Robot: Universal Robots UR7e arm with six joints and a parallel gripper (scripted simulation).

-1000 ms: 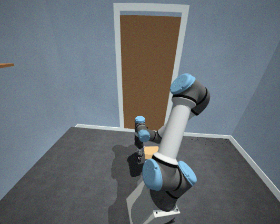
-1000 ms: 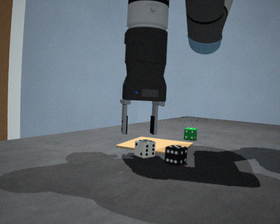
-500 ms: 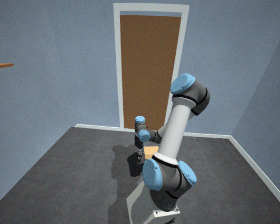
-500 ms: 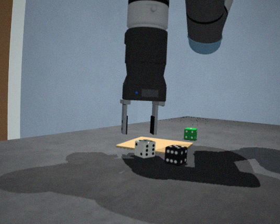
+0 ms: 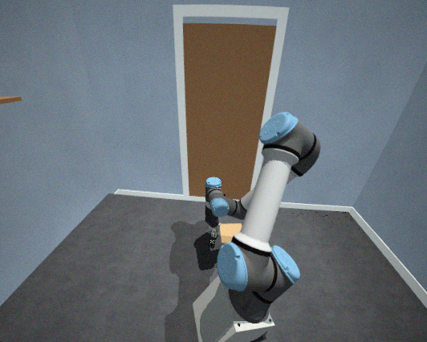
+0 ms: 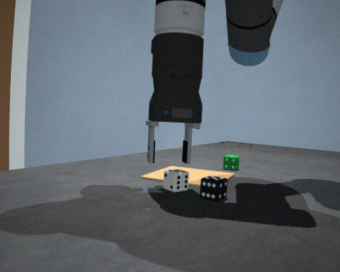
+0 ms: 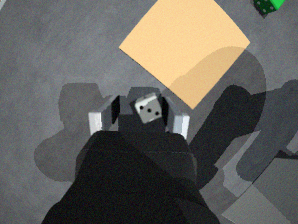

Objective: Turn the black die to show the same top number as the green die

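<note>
My gripper is now 2 cm past the white die and 4 cm above it. From my hand the other things lie so: tan mat (11 cm to the right, 6 cm below); black die (8 cm behind, 2 cm to the left, 4 cm below); green die (4 cm behind, 25 cm to the right, 4 cm below).
</note>
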